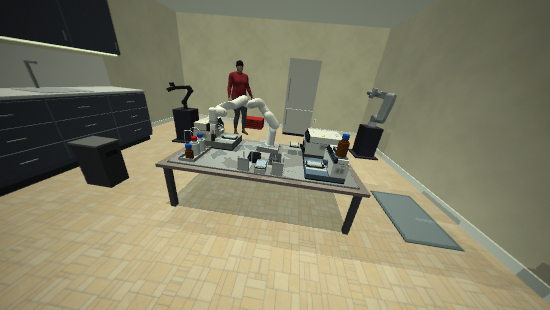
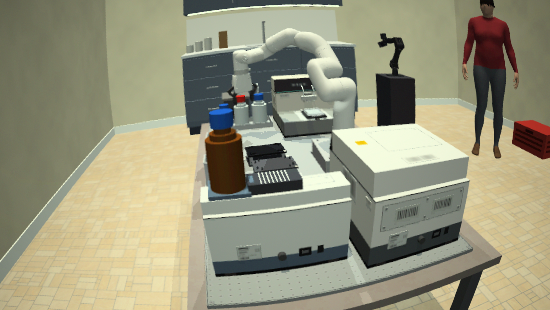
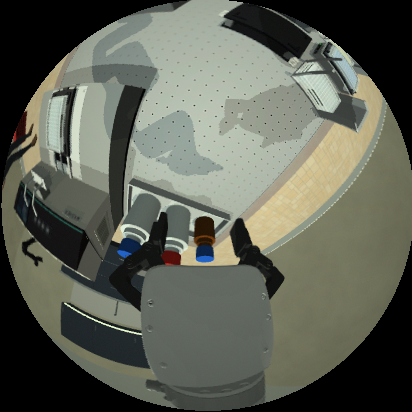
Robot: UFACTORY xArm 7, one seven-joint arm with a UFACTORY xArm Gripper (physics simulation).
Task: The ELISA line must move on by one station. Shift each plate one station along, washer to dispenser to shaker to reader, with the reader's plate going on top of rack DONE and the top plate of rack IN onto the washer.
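Frame: origin at the arm's base, x back, y up, z left, level; millimetres.
Seen in the pictures: gripper, fingertip midpoint: (image 1: 213, 139) (image 2: 243, 102) (image 3: 200, 222); arm's base at its link origin: (image 1: 269, 144).
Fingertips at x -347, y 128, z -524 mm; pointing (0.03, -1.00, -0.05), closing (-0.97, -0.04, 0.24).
Offsets run from my fingertips to a thing's top centre. "spot": to the spot under its first point.
My gripper (image 2: 244, 91) (image 3: 200, 222) is open and empty, high above the bottle tray at the table's left end. A pale plate @(dz +49, dx +365, dy -73 mm) (image 1: 230, 136) (image 2: 314, 113) (image 3: 56, 122) lies on the grey instrument with tubes (image 1: 223, 144) (image 2: 305, 125) beside it. Another plate @(dz +976, dx -75, dy -101 mm) (image 1: 315, 163) lies on the blue-based instrument @(spot: dz +1019, dx -252, dy -137 mm) (image 1: 322, 176) at the right. A small pale plate @(dz +806, dx +312, dy -65 mm) (image 1: 294, 144) shows beside the big white box instrument @(dz +1112, dx +294, dy +88 mm) (image 1: 320, 136) (image 2: 400, 150). Near the front edge, a pale blue plate @(dz +483, dx -164, dy -114 mm) (image 1: 260, 163) (image 3: 343, 67) and a whitish plate @(dz +339, dx -150, dy -148 mm) (image 3: 320, 89) sit among upright rack walls. Rack labels cannot be read.
Bottles with blue and red caps @(spot: dz -153, dx +2, dy -82 mm) (image 2: 241, 111) (image 3: 176, 227) stand in the tray (image 3: 182, 201) below my fingers. A big brown bottle @(spot: dz +1125, dx -229, dy +140 mm) (image 1: 342, 146) (image 2: 225, 162) stands on the blue-based instrument. Low black units @(spot: dz +425, dx +25, dy -134 mm) (image 2: 265, 151) (image 3: 270, 30) sit mid-table. A person (image 1: 239, 85) (image 2: 487, 45) stands behind.
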